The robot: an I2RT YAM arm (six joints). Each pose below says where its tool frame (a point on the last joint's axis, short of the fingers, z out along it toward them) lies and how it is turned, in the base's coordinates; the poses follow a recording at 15 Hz.
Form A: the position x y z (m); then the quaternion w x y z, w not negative.
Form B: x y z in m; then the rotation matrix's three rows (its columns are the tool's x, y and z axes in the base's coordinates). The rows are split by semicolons. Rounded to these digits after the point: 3 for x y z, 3 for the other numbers.
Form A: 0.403, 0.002, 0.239, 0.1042, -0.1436, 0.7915, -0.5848
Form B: 0.403, 0.002, 0.239; -0.937, -0.105, 0.333; -0.349, 0.275, -0.896; 0.003, -0.956, -0.294
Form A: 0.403, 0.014, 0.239, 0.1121, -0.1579, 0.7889, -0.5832
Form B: 0.403, 0.014, 0.239; -0.925, -0.118, 0.361; -0.380, 0.270, -0.885; 0.007, -0.956, -0.295
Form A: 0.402, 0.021, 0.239, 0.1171, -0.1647, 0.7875, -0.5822
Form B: 0.402, 0.021, 0.239; -0.918, -0.123, 0.376; -0.396, 0.268, -0.878; 0.007, -0.956, -0.295
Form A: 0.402, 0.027, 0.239, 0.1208, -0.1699, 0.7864, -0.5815
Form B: 0.402, 0.027, 0.239; -0.913, -0.127, 0.388; -0.408, 0.266, -0.874; 0.008, -0.956, -0.295
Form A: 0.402, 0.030, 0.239, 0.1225, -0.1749, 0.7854, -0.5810
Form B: 0.402, 0.030, 0.239; -0.909, -0.132, 0.396; -0.417, 0.264, -0.870; 0.011, -0.955, -0.295
